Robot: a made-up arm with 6 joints. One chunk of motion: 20 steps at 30 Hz.
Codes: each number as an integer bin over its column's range. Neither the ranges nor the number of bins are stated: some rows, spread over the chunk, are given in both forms.
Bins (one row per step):
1: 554 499 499 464 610 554
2: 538 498 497 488 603 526
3: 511 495 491 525 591 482
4: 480 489 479 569 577 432
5: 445 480 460 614 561 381
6: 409 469 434 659 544 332
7: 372 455 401 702 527 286
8: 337 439 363 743 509 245
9: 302 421 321 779 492 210
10: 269 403 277 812 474 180
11: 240 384 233 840 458 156
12: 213 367 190 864 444 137
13: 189 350 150 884 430 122
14: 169 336 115 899 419 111
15: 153 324 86 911 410 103
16: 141 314 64 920 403 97
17: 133 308 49 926 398 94
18: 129 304 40 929 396 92
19: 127 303 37 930 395 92
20: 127 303 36 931 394 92
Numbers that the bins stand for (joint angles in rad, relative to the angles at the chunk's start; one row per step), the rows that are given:
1: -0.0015 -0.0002 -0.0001 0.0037 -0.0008 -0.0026
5: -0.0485 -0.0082 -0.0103 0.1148 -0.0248 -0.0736
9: -0.1100 -0.0330 -0.0465 0.2370 -0.0587 -0.1438
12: -0.1483 -0.0557 -0.0806 0.3000 -0.0822 -0.1738
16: -0.1793 -0.0780 -0.1133 0.3415 -0.1023 -0.1902
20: -0.1853 -0.0826 -0.1206 0.3496 -0.1067 -0.1922
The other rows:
2: -0.0084 -0.0006 -0.0007 0.0215 -0.0042 -0.0141
3: -0.0201 -0.0019 -0.0022 0.0489 -0.0101 -0.0322
4: -0.0334 -0.0044 -0.0053 0.0815 -0.0170 -0.0527
6: -0.0640 -0.0128 -0.0170 0.1481 -0.0332 -0.0937
7: -0.0799 -0.0187 -0.0256 0.1800 -0.0415 -0.1126
8: -0.0949 -0.0254 -0.0355 0.2104 -0.0503 -0.1294
10: -0.1242 -0.0406 -0.0579 0.2615 -0.0675 -0.1561
11: -0.1367 -0.0486 -0.0694 0.2822 -0.0754 -0.1660
13: -0.1586 -0.0629 -0.0910 0.3148 -0.0891 -0.1799
14: -0.1673 -0.0687 -0.1001 0.3259 -0.0945 -0.1844
15: -0.1741 -0.0738 -0.1076 0.3348 -0.0989 -0.1877
17: -0.1828 -0.0805 -0.1172 0.3459 -0.1048 -0.1914
18: -0.1845 -0.0822 -0.1196 0.3481 -0.1058 -0.1922
19: -0.1853 -0.0826 -0.1204 0.3489 -0.1063 -0.1922

